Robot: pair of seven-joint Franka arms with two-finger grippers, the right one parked.
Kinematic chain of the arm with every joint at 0, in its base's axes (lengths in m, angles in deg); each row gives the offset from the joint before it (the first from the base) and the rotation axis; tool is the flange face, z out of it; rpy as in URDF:
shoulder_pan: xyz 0 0 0.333 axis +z
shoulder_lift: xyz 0 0 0 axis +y
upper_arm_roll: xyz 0 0 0.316 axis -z
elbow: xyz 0.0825 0 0 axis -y
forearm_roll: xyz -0.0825 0 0.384 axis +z
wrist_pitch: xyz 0 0 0 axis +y
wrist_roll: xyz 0.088 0 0 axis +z
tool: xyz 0 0 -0.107 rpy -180 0 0
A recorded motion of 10 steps. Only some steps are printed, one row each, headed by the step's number.
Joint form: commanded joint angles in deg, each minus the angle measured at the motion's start. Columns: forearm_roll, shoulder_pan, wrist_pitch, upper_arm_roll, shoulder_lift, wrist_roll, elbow.
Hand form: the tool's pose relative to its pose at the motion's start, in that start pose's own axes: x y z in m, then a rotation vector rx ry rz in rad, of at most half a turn. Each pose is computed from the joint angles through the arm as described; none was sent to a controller.
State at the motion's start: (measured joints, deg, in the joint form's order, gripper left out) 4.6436 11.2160 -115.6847 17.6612 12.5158 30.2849 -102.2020
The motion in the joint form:
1: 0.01 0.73 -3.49 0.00 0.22 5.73 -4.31
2: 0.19 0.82 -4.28 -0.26 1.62 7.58 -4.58
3: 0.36 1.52 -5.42 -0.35 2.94 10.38 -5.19
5: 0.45 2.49 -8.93 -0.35 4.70 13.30 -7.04
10: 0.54 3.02 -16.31 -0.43 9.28 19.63 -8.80
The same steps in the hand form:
1: -0.0060 -0.0090 0.0319 0.0066 -0.0169 -0.1073
2: -0.0029 -0.0118 0.0475 0.0111 -0.0312 -0.1436
3: 0.0010 -0.0192 0.0644 0.0150 -0.0442 -0.2039
5: 0.0035 -0.0280 0.0918 0.0075 -0.0499 -0.2689
10: 0.0078 -0.0307 0.1415 -0.0251 -0.0485 -0.3897

